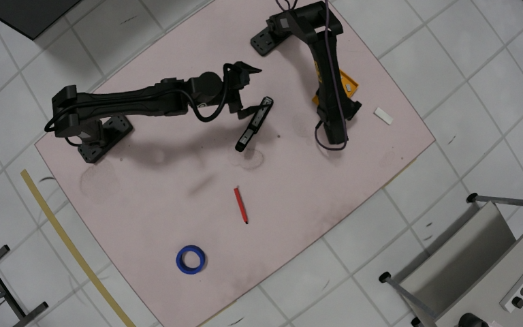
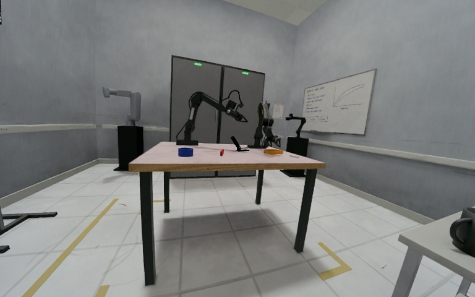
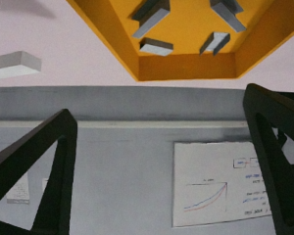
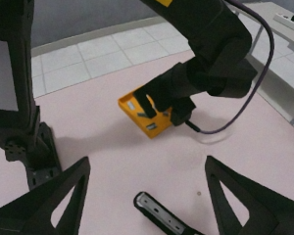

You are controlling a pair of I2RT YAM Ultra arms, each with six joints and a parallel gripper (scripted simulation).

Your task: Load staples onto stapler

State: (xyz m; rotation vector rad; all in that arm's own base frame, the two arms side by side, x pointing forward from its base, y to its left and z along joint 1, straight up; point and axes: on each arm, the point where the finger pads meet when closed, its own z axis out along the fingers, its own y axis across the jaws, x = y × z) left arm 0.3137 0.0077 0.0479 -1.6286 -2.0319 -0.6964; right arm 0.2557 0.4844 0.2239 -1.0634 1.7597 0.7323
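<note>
My left hand is 20 mm past the orange tray and 50 mm above it. From my left hand the other things lie so: stapler lid: 40 mm behind, 350 mm to the right, 10 mm above; then black stapler: 70 mm behind, 300 mm to the right, 20 mm below; then white block: 130 mm ahead, 110 mm to the left, 60 mm below.
</note>
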